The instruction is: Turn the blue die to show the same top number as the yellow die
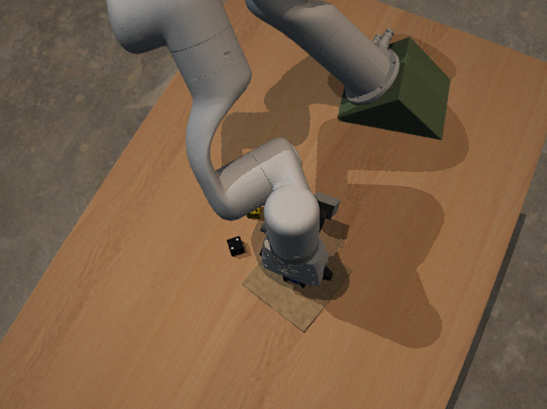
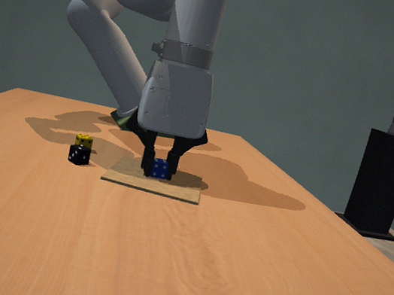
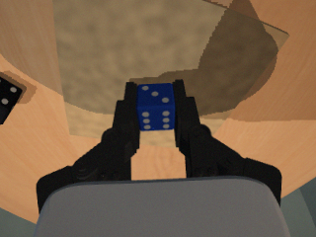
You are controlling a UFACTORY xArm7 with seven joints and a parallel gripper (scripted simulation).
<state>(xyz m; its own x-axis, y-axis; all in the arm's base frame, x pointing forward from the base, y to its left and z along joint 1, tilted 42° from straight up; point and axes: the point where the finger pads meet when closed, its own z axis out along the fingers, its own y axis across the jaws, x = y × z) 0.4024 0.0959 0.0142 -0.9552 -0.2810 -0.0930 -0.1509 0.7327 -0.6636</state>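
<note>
Right now the blue die is 1 cm below my hand. Round my hand: black die 12 cm to the right, 1 cm below, 1 cm ahead; yellow die 13 cm to the right, 7 cm behind, 1 cm below; tan mat 2 cm below.
</note>
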